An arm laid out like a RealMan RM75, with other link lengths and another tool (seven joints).
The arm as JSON. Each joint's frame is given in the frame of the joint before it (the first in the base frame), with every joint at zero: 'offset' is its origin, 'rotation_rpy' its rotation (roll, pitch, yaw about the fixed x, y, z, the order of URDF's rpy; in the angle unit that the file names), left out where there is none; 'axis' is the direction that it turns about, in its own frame. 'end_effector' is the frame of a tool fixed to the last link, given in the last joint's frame.
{
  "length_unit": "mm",
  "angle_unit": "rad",
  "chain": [
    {
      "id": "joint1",
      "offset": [
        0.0,
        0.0,
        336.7
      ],
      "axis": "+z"
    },
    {
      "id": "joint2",
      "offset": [
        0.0,
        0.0,
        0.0
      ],
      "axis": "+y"
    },
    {
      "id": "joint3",
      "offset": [
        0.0,
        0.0,
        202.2
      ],
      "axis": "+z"
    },
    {
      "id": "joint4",
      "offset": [
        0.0,
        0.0,
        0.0
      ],
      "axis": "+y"
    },
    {
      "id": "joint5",
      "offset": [
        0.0,
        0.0,
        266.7
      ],
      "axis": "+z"
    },
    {
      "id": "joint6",
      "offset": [
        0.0,
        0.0,
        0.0
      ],
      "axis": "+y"
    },
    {
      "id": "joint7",
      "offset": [
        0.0,
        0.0,
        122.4
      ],
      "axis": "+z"
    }
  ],
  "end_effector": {
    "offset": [
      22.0,
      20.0,
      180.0
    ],
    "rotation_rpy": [
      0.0,
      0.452,
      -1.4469
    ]
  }
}
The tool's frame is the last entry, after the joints.
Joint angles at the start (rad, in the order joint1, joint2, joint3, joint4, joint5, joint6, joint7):
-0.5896 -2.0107 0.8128 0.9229 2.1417 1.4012 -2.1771
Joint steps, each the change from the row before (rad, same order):
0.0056 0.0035 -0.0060 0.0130 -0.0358 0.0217 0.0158
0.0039 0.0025 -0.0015 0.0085 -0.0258 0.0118 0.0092
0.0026 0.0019 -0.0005 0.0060 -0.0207 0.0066 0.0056
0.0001 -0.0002 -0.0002 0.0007 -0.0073 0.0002 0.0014
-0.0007 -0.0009 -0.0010 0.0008 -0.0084 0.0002 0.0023
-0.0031 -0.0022 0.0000 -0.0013 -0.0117 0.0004 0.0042
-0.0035 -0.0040 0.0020 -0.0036 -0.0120 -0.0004 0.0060
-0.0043 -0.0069 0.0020 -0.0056 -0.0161 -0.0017 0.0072
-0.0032 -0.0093 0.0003 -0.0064 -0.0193 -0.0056 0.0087
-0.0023 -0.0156 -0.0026 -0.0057 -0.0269 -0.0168 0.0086
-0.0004 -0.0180 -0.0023 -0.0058 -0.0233 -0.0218 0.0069
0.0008 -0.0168 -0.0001 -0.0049 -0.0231 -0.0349 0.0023
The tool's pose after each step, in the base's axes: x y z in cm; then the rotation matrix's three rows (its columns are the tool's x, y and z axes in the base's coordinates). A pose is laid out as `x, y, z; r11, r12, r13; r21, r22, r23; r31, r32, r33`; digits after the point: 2 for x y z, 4 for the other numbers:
-16.82, 48.58, 5.98; -0.7165, 0.6707, -0.1920; 0.3841, 0.6089, 0.6941; 0.5824, 0.4236, -0.6938
-16.10, 48.52, 6.49; -0.7190, 0.6747, -0.1665; 0.3939, 0.5931, 0.7022; 0.5726, 0.4393, -0.6922
-15.53, 48.52, 6.89; -0.7216, 0.6765, -0.1474; 0.3998, 0.5809, 0.7090; 0.5652, 0.4527, -0.6897
-15.32, 48.56, 6.99; -0.7236, 0.6758, -0.1407; 0.4007, 0.5773, 0.7115; 0.5620, 0.4584, -0.6885
-15.03, 48.62, 7.11; -0.7257, 0.6752, -0.1319; 0.4024, 0.5721, 0.7147; 0.5581, 0.4656, -0.6869
-14.54, 48.66, 7.13; -0.7282, 0.6752, -0.1177; 0.4078, 0.5649, 0.7174; 0.5509, 0.4744, -0.6867
-14.01, 48.65, 6.98; -0.7305, 0.6752, -0.1023; 0.4155, 0.5583, 0.7181; 0.5420, 0.4821, -0.6883
-13.32, 48.63, 6.75; -0.7355, 0.6726, -0.0818; 0.4239, 0.5510, 0.7188; 0.5285, 0.4939, -0.6904
-12.62, 48.69, 6.56; -0.7434, 0.6662, -0.0597; 0.4286, 0.5430, 0.7221; 0.5135, 0.5112, -0.6892
-11.77, 49.02, 6.49; -0.7587, 0.6505, -0.0339; 0.4237, 0.5323, 0.7329; 0.4948, 0.5417, -0.6795
-11.14, 49.40, 6.33; -0.7757, 0.6309, -0.0151; 0.4129, 0.5254, 0.7440; 0.4773, 0.5709, -0.6681
-10.75, 50.10, 6.34; -0.7951, 0.6065, -0.0071; 0.3894, 0.5194, 0.7606; 0.4650, 0.6020, -0.6491

